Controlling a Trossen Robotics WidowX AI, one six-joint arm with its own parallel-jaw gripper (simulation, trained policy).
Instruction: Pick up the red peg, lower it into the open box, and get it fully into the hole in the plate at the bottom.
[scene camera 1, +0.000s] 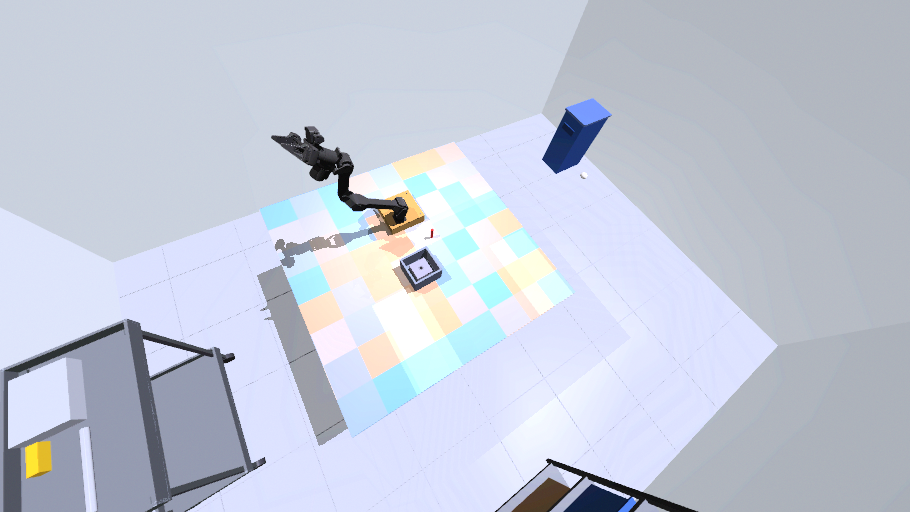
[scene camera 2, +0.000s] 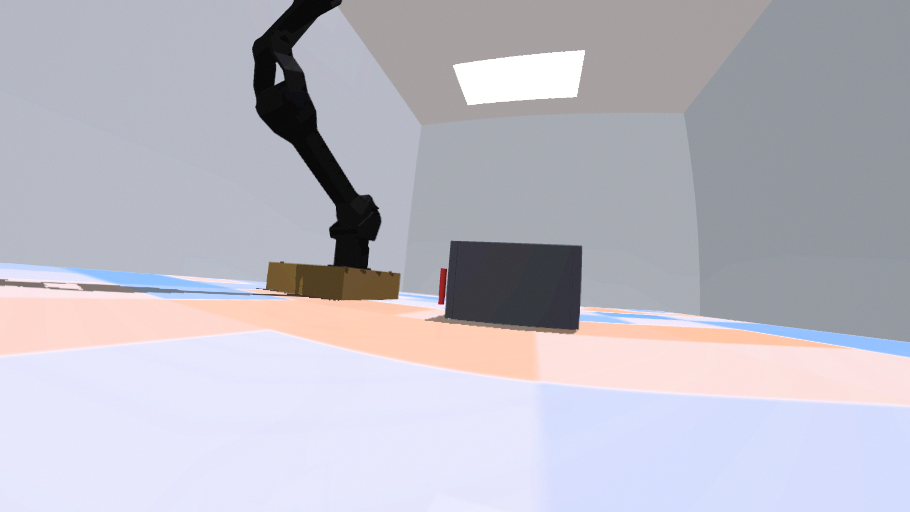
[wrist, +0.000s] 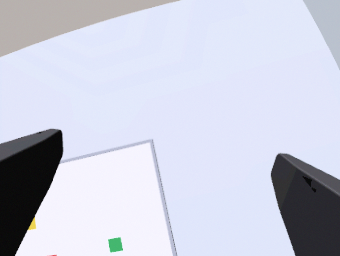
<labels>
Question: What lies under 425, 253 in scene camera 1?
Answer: A grey box.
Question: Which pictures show the grey box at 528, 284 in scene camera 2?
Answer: Scene camera 1 and scene camera 2 only.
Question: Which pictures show the gripper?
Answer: Scene camera 1 and the wrist view only.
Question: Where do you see the gripper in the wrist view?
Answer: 170, 153
</labels>
